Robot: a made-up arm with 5 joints. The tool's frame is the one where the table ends. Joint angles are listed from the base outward.
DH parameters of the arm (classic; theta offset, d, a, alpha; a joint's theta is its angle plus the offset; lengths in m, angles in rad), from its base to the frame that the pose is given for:
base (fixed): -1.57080 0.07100 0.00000 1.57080
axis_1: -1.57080 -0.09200 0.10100 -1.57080
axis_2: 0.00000 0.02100 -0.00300 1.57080
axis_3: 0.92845 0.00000 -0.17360 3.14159
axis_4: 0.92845 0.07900 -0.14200 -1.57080
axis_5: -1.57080 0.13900 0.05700 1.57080
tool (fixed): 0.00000 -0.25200 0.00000 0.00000
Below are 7 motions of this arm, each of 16 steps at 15 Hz.
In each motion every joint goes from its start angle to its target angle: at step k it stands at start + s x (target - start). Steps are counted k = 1, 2, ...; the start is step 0. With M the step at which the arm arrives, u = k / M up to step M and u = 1 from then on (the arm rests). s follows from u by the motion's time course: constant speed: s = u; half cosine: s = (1 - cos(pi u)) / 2; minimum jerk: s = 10 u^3 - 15 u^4 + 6 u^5.
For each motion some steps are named. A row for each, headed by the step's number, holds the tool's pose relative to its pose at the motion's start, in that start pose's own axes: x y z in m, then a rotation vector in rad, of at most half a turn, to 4 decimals.
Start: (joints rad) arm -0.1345 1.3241 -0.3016 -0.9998 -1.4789
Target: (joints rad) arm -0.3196 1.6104 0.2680 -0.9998 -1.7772
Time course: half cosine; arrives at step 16
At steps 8, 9, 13, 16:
8: 0.0130 0.0511 -0.0039 -0.1728 -0.1754 0.2654
9: 0.0119 0.0618 -0.0078 -0.2032 -0.2032 0.3214
13: -0.0006 0.0958 -0.0284 -0.2928 -0.2773 0.5130
16: -0.0062 0.1041 -0.0359 -0.3137 -0.2925 0.5658

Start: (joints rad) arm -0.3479 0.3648 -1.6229 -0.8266 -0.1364
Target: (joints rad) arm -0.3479 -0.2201 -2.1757 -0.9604 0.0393
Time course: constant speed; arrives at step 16
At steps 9, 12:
9: 0.0175 -0.0721 -0.0166 0.2104 0.2991 -0.2811
12: 0.0178 -0.0962 -0.0227 0.2841 0.3843 -0.3814

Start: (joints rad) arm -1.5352 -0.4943 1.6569 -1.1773 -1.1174
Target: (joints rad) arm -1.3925 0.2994 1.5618 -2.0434 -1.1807
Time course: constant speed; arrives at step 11
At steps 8, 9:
8: -0.2473 -0.0236 -0.1762 -0.2642 0.5430 0.5900
9: -0.2842 -0.0332 -0.1838 -0.2764 0.6137 0.6687

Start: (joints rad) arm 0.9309 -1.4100 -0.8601 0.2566 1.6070
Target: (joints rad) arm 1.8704 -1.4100 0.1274 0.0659 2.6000
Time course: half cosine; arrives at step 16
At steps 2, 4, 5, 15, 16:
2: 0.0070 0.0090 -0.0023 0.0190 0.0064 -0.0496
4: 0.0291 0.0363 -0.0032 0.0906 0.0283 -0.1854
5: 0.0464 0.0564 0.0014 0.1558 0.0464 -0.2742
15: 0.2055 0.1353 0.3320 1.3386 0.2975 -0.6278
16: 0.2056 0.1330 0.3385 1.3571 0.3006 -0.6239

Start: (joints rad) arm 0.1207 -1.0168 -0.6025 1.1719 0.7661
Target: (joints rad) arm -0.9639 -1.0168 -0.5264 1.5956 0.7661
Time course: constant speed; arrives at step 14
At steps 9, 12, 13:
9: -0.0824 0.0323 0.0739 0.5492 0.5688 0.2709
12: -0.0956 0.0295 0.1094 0.7479 0.7539 0.3347
13: -0.0979 0.0270 0.1215 0.8156 0.8152 0.3525

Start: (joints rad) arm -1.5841 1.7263 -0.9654 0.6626 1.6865
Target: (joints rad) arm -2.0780 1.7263 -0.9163 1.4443 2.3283
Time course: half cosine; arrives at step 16
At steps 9, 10, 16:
9: -0.0256 -0.0987 -0.0614 -0.1934 0.0962 0.3455
10: -0.0237 -0.1222 -0.0688 -0.2457 0.1120 0.3875
16: -0.0054 -0.2101 -0.0818 -0.4526 0.1651 0.4911

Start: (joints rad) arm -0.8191 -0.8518 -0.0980 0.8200 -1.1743
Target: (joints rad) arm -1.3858 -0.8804 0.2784 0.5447 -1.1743
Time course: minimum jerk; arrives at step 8
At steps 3, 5, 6, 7, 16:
3: -0.0577 0.0382 -0.0050 0.0384 0.0921 0.0994
5: -0.1515 0.1032 0.0166 0.1335 0.2121 0.2740
6: -0.1856 0.1274 0.0342 0.1794 0.2463 0.3432
7: -0.2023 0.1393 0.0452 0.2046 0.2609 0.3787
16: -0.2054 0.1414 0.0473 0.2093 0.2634 0.3852

